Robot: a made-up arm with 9 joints. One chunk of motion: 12 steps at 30 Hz.
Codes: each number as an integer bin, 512 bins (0 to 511) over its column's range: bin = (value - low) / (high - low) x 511, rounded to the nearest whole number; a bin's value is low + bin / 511 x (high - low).
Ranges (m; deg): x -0.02..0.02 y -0.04..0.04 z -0.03..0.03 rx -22..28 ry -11..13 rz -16..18
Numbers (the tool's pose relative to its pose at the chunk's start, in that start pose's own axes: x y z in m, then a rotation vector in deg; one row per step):
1: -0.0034 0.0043 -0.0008 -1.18 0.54 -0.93
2: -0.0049 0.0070 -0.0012 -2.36 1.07 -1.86
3: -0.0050 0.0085 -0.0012 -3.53 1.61 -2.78
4: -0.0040 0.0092 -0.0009 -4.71 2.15 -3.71
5: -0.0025 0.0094 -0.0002 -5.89 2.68 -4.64
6: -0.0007 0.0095 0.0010 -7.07 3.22 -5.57
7: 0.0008 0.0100 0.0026 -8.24 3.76 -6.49
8: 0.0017 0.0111 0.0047 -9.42 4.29 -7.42
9: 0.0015 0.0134 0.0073 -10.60 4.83 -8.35
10: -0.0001 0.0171 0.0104 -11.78 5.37 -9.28
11: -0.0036 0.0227 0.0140 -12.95 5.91 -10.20
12: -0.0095 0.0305 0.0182 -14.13 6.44 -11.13
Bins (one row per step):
1: 212 283 249 213 246 226
2: 193 300 245 201 257 213
3: 192 310 245 189 268 199
4: 204 314 248 177 280 185
5: 224 316 254 165 291 171
6: 247 316 264 153 303 157
7: 266 319 278 141 314 143
8: 277 326 296 129 326 129
9: 275 341 318 117 337 115
10: 254 365 344 104 349 101
11: 210 400 375 92 360 87
12: 134 450 411 80 371 73

